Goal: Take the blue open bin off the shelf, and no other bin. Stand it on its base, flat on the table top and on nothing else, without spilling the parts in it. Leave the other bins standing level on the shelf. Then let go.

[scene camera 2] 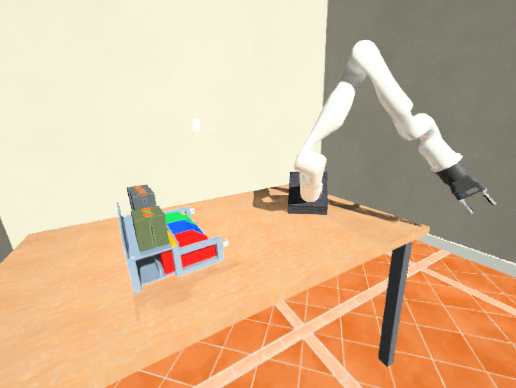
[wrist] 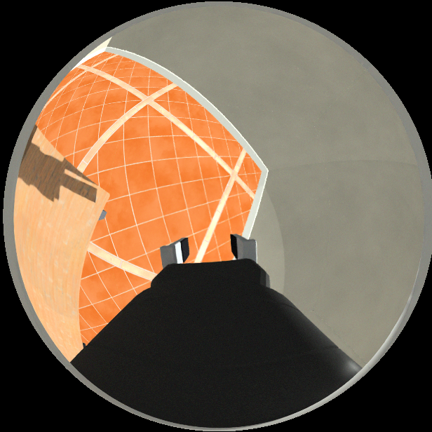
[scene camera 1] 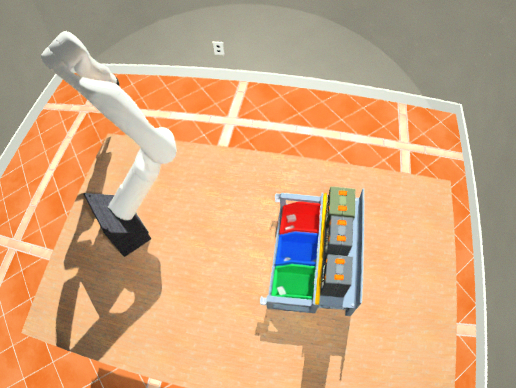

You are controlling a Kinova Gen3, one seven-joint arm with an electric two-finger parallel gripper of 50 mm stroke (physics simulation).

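Frame: origin at the arm's base, x ahead, y left, z up, level; centimetres.
Seen in the pictures: gripper, fingertip midpoint: (scene camera 2: pixel 482 208); arm's base, link origin: (scene camera 2: pixel 310 193) (scene camera 1: pixel 121 210).
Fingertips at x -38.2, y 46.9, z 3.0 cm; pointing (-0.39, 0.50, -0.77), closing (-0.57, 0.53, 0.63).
Offsets run from my fingertips to a thing's top centre. "pt": to the spot under its first point. Level surfaces: height alone.
The blue open bin @(pt dx +97.4, dy -32.7, dz -11.7 cm) (scene camera 1: pixel 297 248) (scene camera 2: pixel 186 227) stands in the front row of the grey shelf (scene camera 1: pixel 361 240) (scene camera 2: pixel 134 272), between the red bin @(pt dx +94.7, dy -21.6, dz -11.6 cm) (scene camera 1: pixel 301 218) (scene camera 2: pixel 192 242) and the green bin @(pt dx +100.7, dy -43.9, dz -11.6 cm) (scene camera 1: pixel 294 281) (scene camera 2: pixel 176 217). A small pale part shows in the blue bin in scene camera 1. My gripper (scene camera 2: pixel 483 204) (wrist: pixel 209 244) is open and empty, in the air past the table's edge, far from the shelf. In scene camera 1 the fingers are hidden. The lower parts of the bins are partly hidden by the shelf frame.
A green-grey case @(dx +106.7, dy -21.1, dz +7.3 cm) (scene camera 1: pixel 342 201) (scene camera 2: pixel 150 227) and two dark grey cases @(dx +109.4, dy -32.7, dz +10.9 cm) (scene camera 1: pixel 341 234) (scene camera 1: pixel 337 275) stand in the shelf's back row, behind a yellow strip @(dx +105.1, dy -33.2, dz -1.3 cm) (scene camera 1: pixel 321 250). The wooden table @(dz -12.5 cm) (scene camera 1: pixel 210 300) (scene camera 2: pixel 280 260) (wrist: pixel 47 260) carries the shelf and the arm's black base (scene camera 1: pixel 125 240) (scene camera 2: pixel 308 207).
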